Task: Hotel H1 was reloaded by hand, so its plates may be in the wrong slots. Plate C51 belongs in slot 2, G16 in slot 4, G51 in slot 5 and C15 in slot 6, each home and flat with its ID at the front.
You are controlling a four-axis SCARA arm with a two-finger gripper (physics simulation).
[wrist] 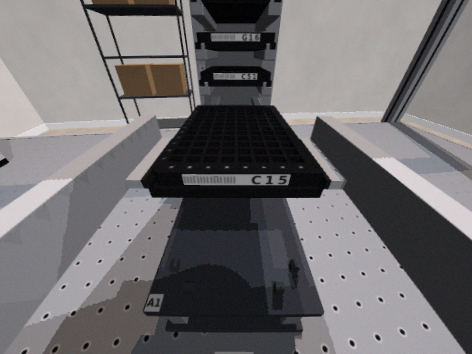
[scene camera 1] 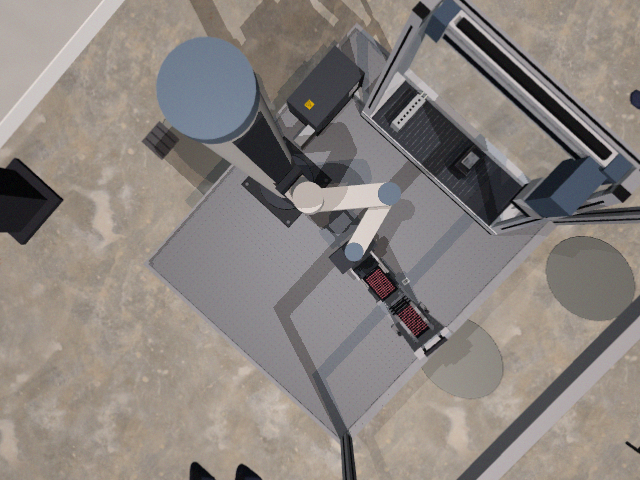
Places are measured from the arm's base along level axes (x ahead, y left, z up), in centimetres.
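Pixels of known places: gripper, between the fingertips: (wrist: 236, 130) (scene camera 1: 377, 280).
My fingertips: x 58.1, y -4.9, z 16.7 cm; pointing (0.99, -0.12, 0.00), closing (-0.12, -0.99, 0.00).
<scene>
Behind a point stands the place of what it marks.
My gripper (scene camera 1: 379, 283) {x 58.1, y -4.9, z 16.7 cm} (wrist: 236, 130) {x 58.1, y -4.9, z 16.7 cm} is shut on plate C15, a black plate (scene camera 1: 380, 281) {x 59.4, y -4.4, z 16.3 cm} (wrist: 237, 137) {x 58.0, y -4.9, z 16.3 cm} with its ID facing the wrist camera. The plate looks level and is held outside the hotel, on its front side. Hotel H1 (wrist: 235, 95) {x 82.4, y -7.7, z 14.2 cm} stands behind it in the wrist view, with plate G16 (wrist: 235, 38) {x 69.8, y -6.2, z 22.1 cm} above plate C51 (wrist: 235, 76) {x 69.8, y -6.2, z 18.6 cm}; both IDs face front. The slot numbers cannot be read. In the scene view a plate with red wells (scene camera 1: 412, 318) {x 75.5, y -6.5, z 25.5 cm} is at the top of the hotel; its ID is not legible. Plate G51's label does not show.
A dark glossy platform (wrist: 220, 270) {x 53.6, y -3.1, z 7.3 cm} labelled A1 lies below the held plate, above the perforated deck (wrist: 345, 275) {x 53.9, y -16.6, z 1.3 cm} (scene camera 1: 232, 268) {x 8.3, y -46.8, z 1.3 cm}. A dark box (scene camera 1: 328, 85) {x -11.4, y 41.1, z 12.8 cm} with a yellow mark and a framed bay with a ribbed black floor (scene camera 1: 434, 139) {x 36.7, y 57.2, z 6.2 cm} stand farther back.
</scene>
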